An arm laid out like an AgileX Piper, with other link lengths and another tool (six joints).
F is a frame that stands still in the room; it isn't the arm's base.
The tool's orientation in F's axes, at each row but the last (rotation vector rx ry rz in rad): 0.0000 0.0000 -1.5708; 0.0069 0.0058 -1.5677; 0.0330 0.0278 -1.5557; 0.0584 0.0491 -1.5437; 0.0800 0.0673 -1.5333; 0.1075 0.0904 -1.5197; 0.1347 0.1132 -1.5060; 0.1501 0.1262 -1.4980; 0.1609 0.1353 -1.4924; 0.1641 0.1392 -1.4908; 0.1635 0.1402 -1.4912; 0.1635 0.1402 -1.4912; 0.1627 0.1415 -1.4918
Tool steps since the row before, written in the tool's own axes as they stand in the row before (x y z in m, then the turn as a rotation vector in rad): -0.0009 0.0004 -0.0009 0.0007 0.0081 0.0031; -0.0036 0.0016 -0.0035 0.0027 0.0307 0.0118; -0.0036 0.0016 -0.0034 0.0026 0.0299 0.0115; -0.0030 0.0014 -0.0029 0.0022 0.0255 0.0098; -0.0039 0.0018 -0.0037 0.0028 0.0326 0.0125; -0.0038 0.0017 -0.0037 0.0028 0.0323 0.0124; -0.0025 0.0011 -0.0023 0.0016 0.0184 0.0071; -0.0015 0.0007 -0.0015 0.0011 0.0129 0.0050; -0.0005 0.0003 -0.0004 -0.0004 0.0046 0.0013; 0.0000 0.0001 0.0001 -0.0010 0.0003 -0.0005; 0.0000 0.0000 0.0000 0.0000 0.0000 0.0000; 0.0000 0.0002 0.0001 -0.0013 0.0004 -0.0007; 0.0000 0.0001 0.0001 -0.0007 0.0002 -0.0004
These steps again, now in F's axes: 0.0004 0.0009 -0.0009 0.0081 -0.0007 0.0031; 0.0016 0.0036 -0.0035 0.0307 -0.0027 0.0118; 0.0016 0.0038 -0.0033 0.0299 -0.0026 0.0115; 0.0013 0.0032 -0.0027 0.0255 -0.0022 0.0098; 0.0017 0.0043 -0.0033 0.0326 -0.0028 0.0125; 0.0015 0.0043 -0.0032 0.0323 -0.0028 0.0124; 0.0010 0.0029 -0.0019 0.0184 -0.0016 0.0071; 0.0006 0.0018 -0.0012 0.0129 -0.0011 0.0050; 0.0003 0.0006 -0.0003 0.0045 0.0005 0.0015; 0.0001 0.0000 0.0001 0.0002 0.0011 -0.0003; 0.0000 0.0000 0.0000 0.0000 0.0000 0.0000; 0.0002 0.0000 0.0001 0.0003 0.0014 -0.0004; 0.0001 0.0000 0.0001 0.0001 0.0008 -0.0003
